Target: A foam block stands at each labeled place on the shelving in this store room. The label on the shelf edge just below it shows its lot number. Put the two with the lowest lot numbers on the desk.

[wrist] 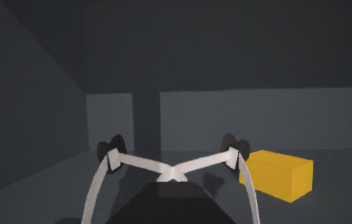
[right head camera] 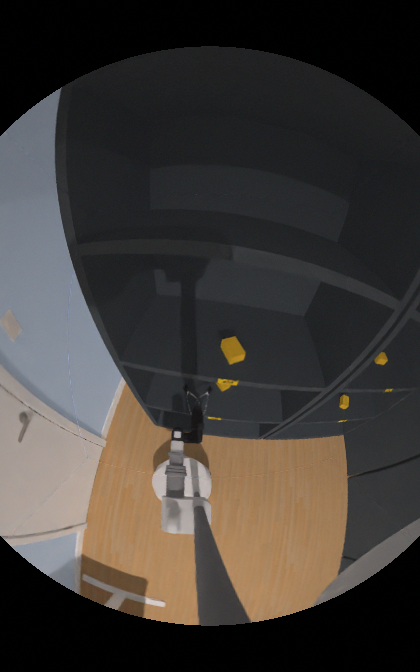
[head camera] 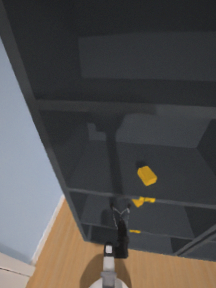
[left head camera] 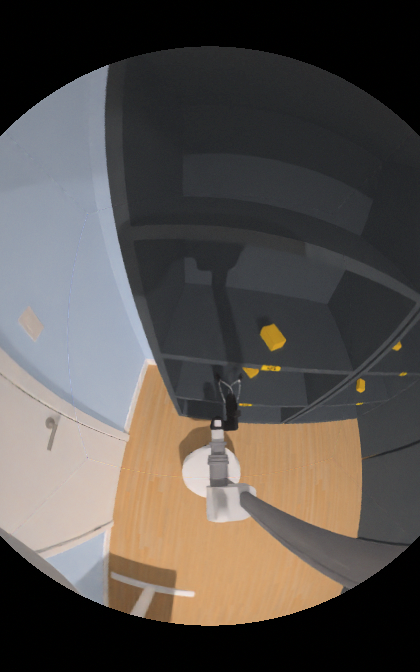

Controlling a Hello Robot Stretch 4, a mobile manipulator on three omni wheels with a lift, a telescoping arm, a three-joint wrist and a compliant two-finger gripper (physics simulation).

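Frame: origin at the robot's base, x ahead, y left, z up, level; centimetres.
Seen in the pictures: gripper, between the fingertips: [wrist: 173,146] [head camera: 120,202].
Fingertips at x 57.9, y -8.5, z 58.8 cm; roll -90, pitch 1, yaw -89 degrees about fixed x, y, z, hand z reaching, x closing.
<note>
A point is followed by its place in that frame.
My gripper [head camera: 121,207] [left head camera: 229,378] [right head camera: 197,389] [wrist: 173,146] {x 57.8, y -8.4, z 58.8 cm} is open, with nothing between its fingertips, left of the nearest blocks. A yellow foam block [head camera: 147,175] [left head camera: 273,337] [right head camera: 233,350] [wrist: 277,175] stands on a shelf, right of the right fingertip in the wrist view. A yellow label [head camera: 147,200] {x 41.0, y -19.2, z 94.1 cm} [left head camera: 270,368] [right head camera: 227,382] is on the edge below it; its digits are too blurred to read surely. A second block [head camera: 137,203] {x 59.4, y -23.2, z 54.7 cm} [left head camera: 250,372] [right head camera: 224,385] shows partly beneath that edge, above a lower label [head camera: 135,231] {x 41.0, y -19.4, z 49.3 cm} [left head camera: 245,404] [right head camera: 214,418]. The desk does not show.
Dark shelving [head camera: 50,105] {x 45.8, y 18.2, z 140.4 cm} [left head camera: 175,232] [right head camera: 150,246] fills the front. Two more blocks [left head camera: 360,385] [left head camera: 397,346] [right head camera: 344,401] [right head camera: 381,359] stand in the bay at right. A blue wall [head camera: 17,165] {x 66.6, y 66.0, z 90.6 cm} and a door [left head camera: 30,450] [right head camera: 30,480] are at left.
</note>
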